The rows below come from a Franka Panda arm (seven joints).
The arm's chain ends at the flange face. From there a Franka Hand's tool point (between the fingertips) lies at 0.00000 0.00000 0.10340 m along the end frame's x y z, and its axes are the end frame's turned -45 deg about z.
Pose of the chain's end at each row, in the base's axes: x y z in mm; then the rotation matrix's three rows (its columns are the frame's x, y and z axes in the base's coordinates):
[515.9 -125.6 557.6], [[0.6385 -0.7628 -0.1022], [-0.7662 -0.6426 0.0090], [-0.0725 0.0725 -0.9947]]
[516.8 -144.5 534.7], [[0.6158 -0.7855 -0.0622], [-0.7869 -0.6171 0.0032], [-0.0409 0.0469 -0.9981]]
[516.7 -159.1 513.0], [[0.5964 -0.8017 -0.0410], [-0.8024 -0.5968 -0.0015], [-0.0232 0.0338 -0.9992]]
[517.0 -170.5 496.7], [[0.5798 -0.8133 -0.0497], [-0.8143 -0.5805 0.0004], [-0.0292 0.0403 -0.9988]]
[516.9 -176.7 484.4], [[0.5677 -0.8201 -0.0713], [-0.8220 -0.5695 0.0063], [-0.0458 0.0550 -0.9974]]
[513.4 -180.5 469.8], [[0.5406 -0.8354 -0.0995], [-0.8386 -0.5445 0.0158], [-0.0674 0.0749 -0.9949]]
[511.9 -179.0 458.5], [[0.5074 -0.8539 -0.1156], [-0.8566 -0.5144 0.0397], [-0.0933 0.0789 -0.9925]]
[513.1 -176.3 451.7], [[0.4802 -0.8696 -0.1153], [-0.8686 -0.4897 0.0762], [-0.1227 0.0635 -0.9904]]
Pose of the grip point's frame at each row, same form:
[505.3 -124.7 454.7], [[0.9909 -0.0879 -0.1022], [-0.0874 -0.9962 0.0090], [-0.1025 0.0000 -0.9947]]
[510.4 -144.2 431.5], [[0.9909 -0.1200 -0.0622], [-0.1201 -0.9928 0.0032], [-0.0621 0.0042 -0.9981]]
[512.5 -159.3 409.7], [[0.9886 -0.1452 -0.0410], [-0.1454 -0.9894 -0.0015], [-0.0403 0.0075 -0.9992]]
[511.9 -170.5 393.4], [[0.9851 -0.1651 -0.0497], [-0.1653 -0.9863 0.0004], [-0.0491 0.0078 -0.9988]]
[509.5 -176.0 381.3], [[0.9813 -0.1785 -0.0713], [-0.1785 -0.9839 0.0063], [-0.0713 0.0065 -0.9974]]
[503.1 -178.9 366.9], [[0.9730 -0.2085 -0.0995], [-0.2080 -0.9780 0.0158], [-0.1006 0.0053 -0.9949]]
[499.9 -174.9 355.9], [[0.9626 -0.2450 -0.1156], [-0.2420 -0.9694 0.0397], [-0.1218 -0.0102 -0.9925]]
[501.2 -168.4 349.3], [[0.9545 -0.2753 -0.1153], [-0.2679 -0.9605 0.0762], [-0.1317 -0.0419 -0.9904]]

